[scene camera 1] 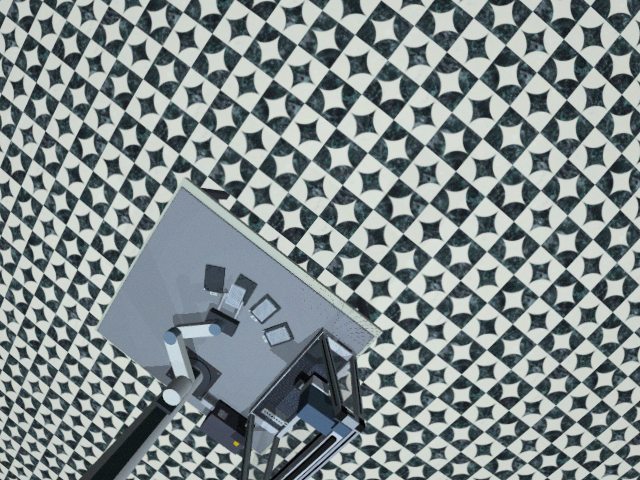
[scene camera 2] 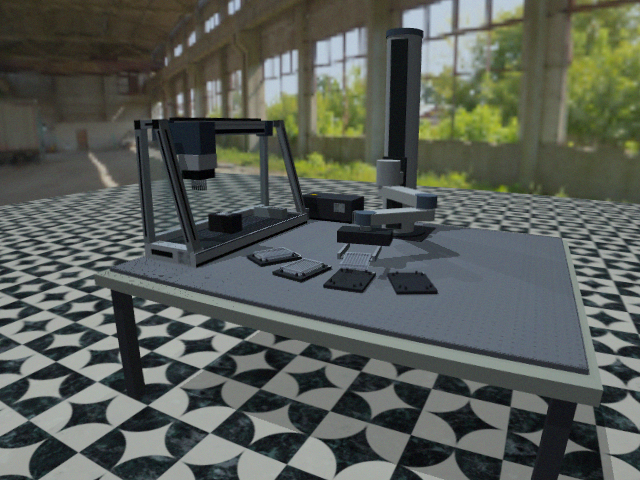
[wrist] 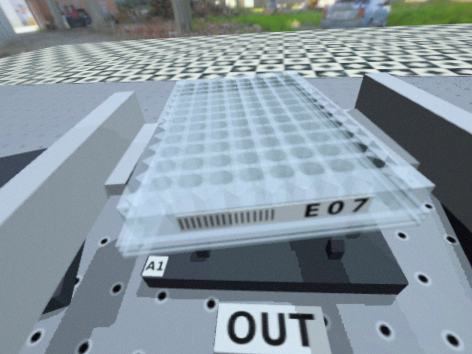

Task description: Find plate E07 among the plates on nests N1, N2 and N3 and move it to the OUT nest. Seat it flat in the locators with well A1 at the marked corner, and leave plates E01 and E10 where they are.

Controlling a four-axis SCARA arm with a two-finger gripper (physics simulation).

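Observation:
Plate E07, clear with its label facing the wrist camera, is held between the fingers of my gripper, which is shut on it. It is raised above the dark OUT nest and set back toward the arm in the scene views. In the wrist view its near edge slopes against the nest's near edge. The nest's A1 mark is at the near left corner; the plate's well A1 cannot be made out. Two other plates sit on nests; their labels are unreadable.
A bare dark nest lies beside the OUT nest. A framed machine stands at one side of the table. A dark box stands near the arm's base. The OUT label lies before its nest.

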